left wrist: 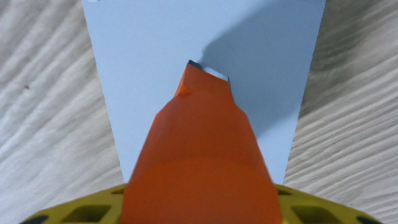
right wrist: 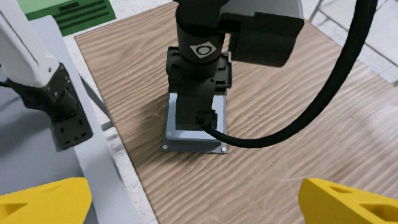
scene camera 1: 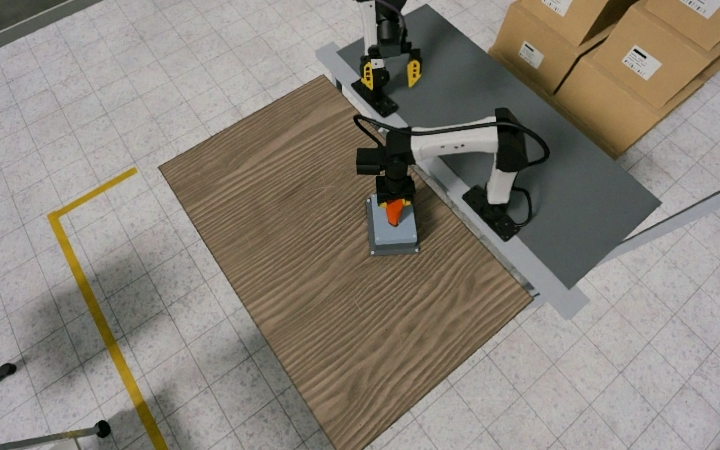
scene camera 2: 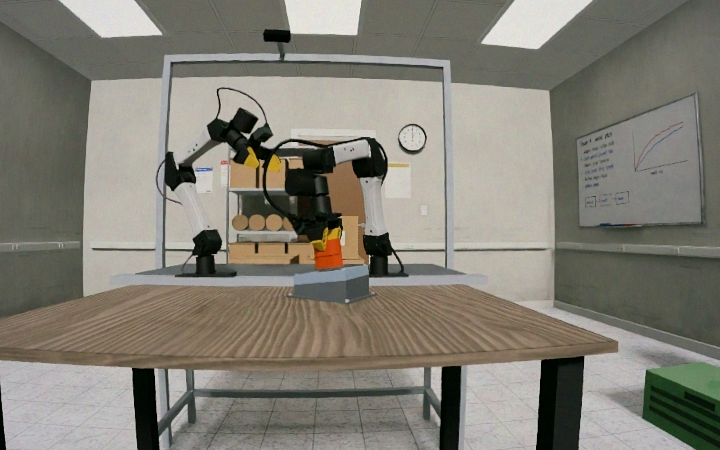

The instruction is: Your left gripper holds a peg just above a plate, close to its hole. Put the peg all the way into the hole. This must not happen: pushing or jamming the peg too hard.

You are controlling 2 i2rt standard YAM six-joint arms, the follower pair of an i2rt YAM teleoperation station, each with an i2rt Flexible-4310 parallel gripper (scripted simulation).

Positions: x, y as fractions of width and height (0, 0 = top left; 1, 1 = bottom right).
Labels:
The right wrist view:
my left gripper: 0.50, 0.41
my right gripper: 0.49, 0.84

